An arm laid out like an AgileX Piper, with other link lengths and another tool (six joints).
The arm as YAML. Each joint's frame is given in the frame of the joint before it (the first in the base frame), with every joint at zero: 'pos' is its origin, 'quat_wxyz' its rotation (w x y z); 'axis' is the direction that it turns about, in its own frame. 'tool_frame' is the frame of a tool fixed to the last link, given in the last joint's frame.
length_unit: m
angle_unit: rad
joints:
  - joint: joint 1
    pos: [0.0, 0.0, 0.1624]
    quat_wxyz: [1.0, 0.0, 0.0, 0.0]
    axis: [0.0, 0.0, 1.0]
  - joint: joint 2
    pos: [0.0, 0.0, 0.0]
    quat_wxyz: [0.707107, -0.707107, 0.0, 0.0]
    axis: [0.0, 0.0, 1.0]
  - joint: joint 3
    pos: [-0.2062, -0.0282, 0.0]
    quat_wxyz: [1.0, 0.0, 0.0, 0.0]
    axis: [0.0, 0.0, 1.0]
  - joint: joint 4
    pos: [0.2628, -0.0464, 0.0]
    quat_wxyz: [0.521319, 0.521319, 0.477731, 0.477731]
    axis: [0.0, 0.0, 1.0]
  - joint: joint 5
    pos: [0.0, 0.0, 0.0]
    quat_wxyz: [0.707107, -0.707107, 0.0, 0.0]
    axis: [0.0, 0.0, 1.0]
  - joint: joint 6
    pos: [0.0, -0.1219, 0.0]
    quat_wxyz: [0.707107, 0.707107, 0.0, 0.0]
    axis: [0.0, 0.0, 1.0]
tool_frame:
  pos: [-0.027, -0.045, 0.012]
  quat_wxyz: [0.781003, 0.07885, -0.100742, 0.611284]
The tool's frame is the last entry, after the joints.
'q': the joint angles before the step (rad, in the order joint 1, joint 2, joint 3, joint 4, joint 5, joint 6). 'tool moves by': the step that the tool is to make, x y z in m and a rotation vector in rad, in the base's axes. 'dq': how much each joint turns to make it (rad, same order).
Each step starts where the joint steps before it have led.
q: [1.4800 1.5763 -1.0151 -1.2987 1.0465 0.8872]
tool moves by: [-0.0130 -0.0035 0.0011 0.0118 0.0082 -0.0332]
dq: [0.0513 -0.0032 -0.0037 0.0332 0.0671 0.0278]
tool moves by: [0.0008 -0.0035 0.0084 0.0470 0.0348 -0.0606]
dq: [0.0029 -0.0004 -0.0467 0.0545 0.0398 0.0136]
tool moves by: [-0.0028 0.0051 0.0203 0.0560 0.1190 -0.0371]
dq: [0.0047 -0.0029 -0.1346 0.1611 0.0343 -0.0849]
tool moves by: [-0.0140 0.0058 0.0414 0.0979 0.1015 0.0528]
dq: [0.0304 -0.0489 -0.1444 0.1378 0.0197 -0.1110]
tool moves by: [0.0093 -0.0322 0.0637 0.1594 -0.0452 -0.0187]
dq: [-0.0284 -0.1457 -0.0482 -0.0303 0.0124 -0.0353]
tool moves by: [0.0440 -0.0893 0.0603 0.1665 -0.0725 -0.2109]
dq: [-0.2055 -0.2059 -0.0019 -0.0392 0.0155 -0.0318]
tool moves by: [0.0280 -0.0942 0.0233 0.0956 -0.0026 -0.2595]
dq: [-0.2919 -0.1384 -0.0002 0.0598 0.0142 -0.0530]
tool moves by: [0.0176 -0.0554 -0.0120 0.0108 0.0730 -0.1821]
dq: [-0.2741 -0.0384 0.0310 0.1214 -0.0127 -0.0726]
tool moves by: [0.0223 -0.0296 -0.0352 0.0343 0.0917 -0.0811]
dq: [-0.2359 -0.0017 0.0929 0.1607 -0.1006 -0.0601]
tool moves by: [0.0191 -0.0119 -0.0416 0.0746 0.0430 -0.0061]
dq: [-0.1434 -0.0021 0.1311 0.1357 -0.1608 -0.0250]
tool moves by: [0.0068 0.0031 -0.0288 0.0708 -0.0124 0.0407]
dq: [-0.0405 -0.0273 0.1217 0.0775 -0.1480 -0.0023]
